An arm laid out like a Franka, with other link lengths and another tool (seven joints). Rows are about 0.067 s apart.
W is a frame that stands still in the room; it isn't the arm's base.
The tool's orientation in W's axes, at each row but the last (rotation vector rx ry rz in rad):
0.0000, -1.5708, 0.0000
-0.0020, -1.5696, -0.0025
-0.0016, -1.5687, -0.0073
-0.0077, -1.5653, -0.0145
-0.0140, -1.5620, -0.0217
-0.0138, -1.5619, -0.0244
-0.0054, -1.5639, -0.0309
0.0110, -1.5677, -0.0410
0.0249, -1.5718, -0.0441
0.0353, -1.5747, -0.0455
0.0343, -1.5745, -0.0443
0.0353, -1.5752, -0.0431
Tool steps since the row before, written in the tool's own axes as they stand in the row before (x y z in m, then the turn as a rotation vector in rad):
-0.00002, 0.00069, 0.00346, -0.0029, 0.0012, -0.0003
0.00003, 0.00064, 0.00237, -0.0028, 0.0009, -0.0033
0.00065, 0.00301, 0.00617, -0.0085, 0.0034, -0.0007
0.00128, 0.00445, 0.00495, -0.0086, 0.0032, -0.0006
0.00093, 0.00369, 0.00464, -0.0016, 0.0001, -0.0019
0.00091, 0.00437, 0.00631, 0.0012, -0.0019, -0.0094
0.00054, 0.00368, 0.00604, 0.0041, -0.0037, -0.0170
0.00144, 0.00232, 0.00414, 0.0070, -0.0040, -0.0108
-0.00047, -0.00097, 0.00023, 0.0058, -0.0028, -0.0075
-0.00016, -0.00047, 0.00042, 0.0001, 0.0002, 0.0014
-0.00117, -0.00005, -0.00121, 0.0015, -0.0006, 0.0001
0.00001, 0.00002, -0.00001, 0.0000, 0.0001, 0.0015
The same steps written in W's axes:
-0.00346, 0.00069, -0.00002, 0.0003, 0.0012, -0.0029
-0.00237, 0.00065, 0.00003, 0.0033, 0.0009, -0.0028
-0.00615, 0.00304, 0.00067, 0.0007, 0.0034, -0.0085
-0.00488, 0.00451, 0.00133, 0.0006, 0.0032, -0.0086
-0.00455, 0.00379, 0.00099, 0.0019, 0.0001, -0.0016
-0.00619, 0.00452, 0.00100, 0.0094, -0.0021, 0.0011
-0.00595, 0.00381, 0.00064, 0.0169, -0.0042, 0.0039
-0.00409, 0.00235, 0.00153, 0.0107, -0.0044, 0.0068
-0.00024, -0.00095, -0.00051, 0.0075, -0.0031, 0.0057
-0.00042, -0.00046, -0.00019, -0.0014, 0.0002, 0.0001
0.00121, 0.00000, -0.00117, -0.0001, -0.0007, 0.0015
0.00001, 0.00002, 0.00001, -0.0015, 0.0001, 0.0000

